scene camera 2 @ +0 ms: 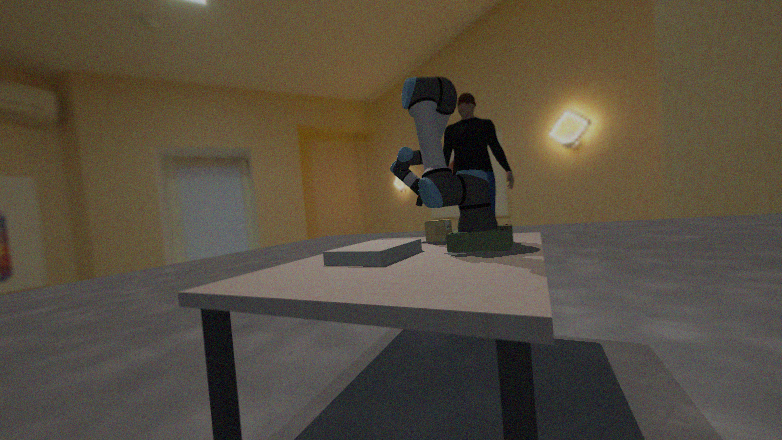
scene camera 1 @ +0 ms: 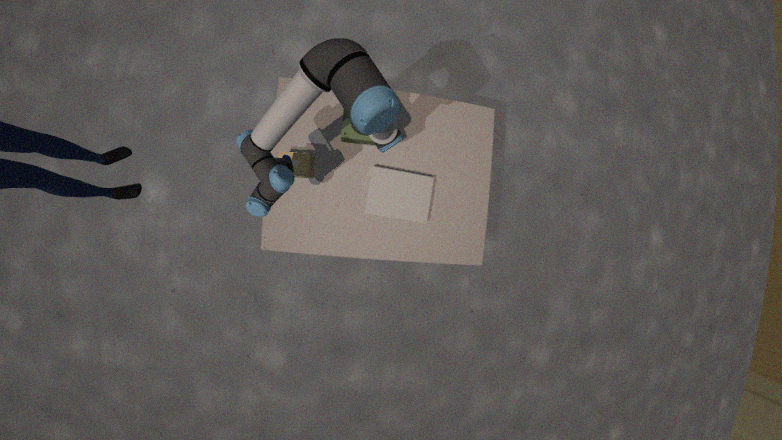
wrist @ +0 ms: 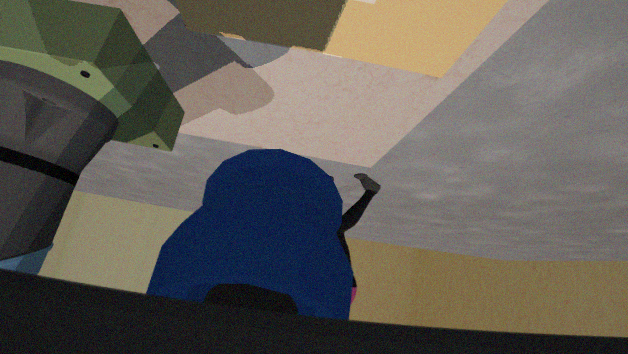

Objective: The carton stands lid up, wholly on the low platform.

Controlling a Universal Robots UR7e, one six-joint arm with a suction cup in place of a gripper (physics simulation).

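Places are measured from the arm's base along level axes (x ahead, y left, z up), in metres.
Pixels of known places: hand, its tool point: point(wrist: 272, 214); arm's base, origin of its link: point(scene camera 2: 477, 229) point(wrist: 55, 100).
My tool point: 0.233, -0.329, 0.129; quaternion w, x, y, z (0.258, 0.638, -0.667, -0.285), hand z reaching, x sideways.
For each thing: its top centre in the pictures, then the offset to it from my tool point, as dx, dy, dz. Level surfaces: height alone.
- carton, centre of its top: point(scene camera 1: 293, 163) point(scene camera 2: 438, 220) -0.001, -0.003, -0.100
- table, height of its surface: dz -0.200
- low platform, centre of its top: point(scene camera 2: 375, 244) point(scene camera 1: 399, 195) +0.129, +0.511, -0.152
The carton point(scene camera 1: 304, 163) point(scene camera 2: 437, 230) point(wrist: 405, 36) is a small yellow-brown box. It stands on the table point(scene camera 1: 334, 231) point(scene camera 2: 401, 284) point(wrist: 325, 106) near its left edge, partly in the arm's shadow. The low platform point(scene camera 1: 401, 193) point(scene camera 2: 372, 251) is a flat pale slab further right on the table, with nothing on it. My suction cup point(scene camera 1: 287, 158) point(wrist: 264, 213) is dark blue. It sits low beside the carton's left side, apart from it, and holds nothing.
The arm's green base block point(scene camera 1: 353, 134) point(scene camera 2: 478, 239) point(wrist: 127, 87) is at the table's back edge. A person in black point(scene camera 2: 474, 141) stands beyond the table; the feet point(scene camera 1: 119, 190) show on the floor at the left, and a leg shows in the wrist view point(wrist: 360, 205).
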